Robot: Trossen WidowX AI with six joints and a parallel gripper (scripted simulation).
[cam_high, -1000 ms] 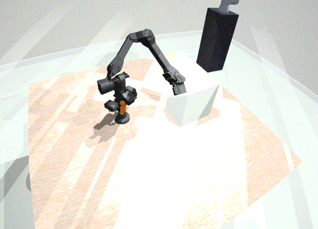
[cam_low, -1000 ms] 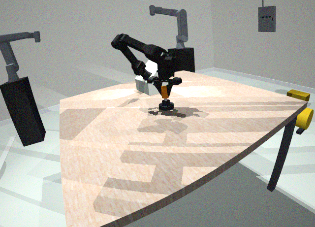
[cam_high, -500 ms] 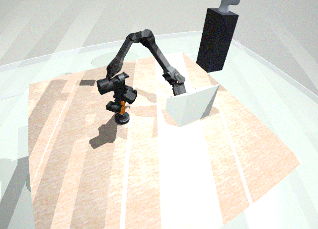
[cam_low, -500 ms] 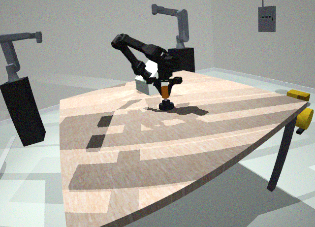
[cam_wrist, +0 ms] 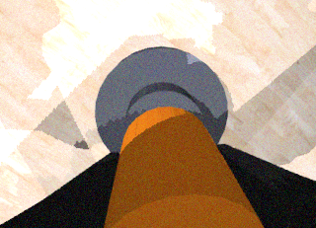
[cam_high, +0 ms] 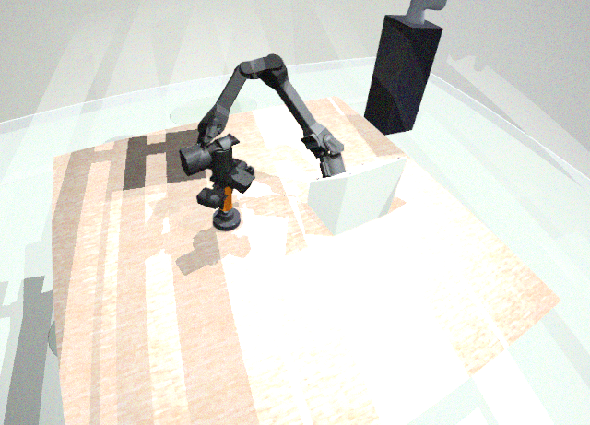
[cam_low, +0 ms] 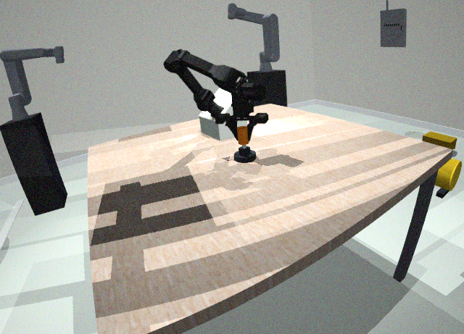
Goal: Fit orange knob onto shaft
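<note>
Right now my gripper tip is 30 mm below the orange knob. From my gripper tip the other things lie so: round pedestal (40 mm below).
</note>
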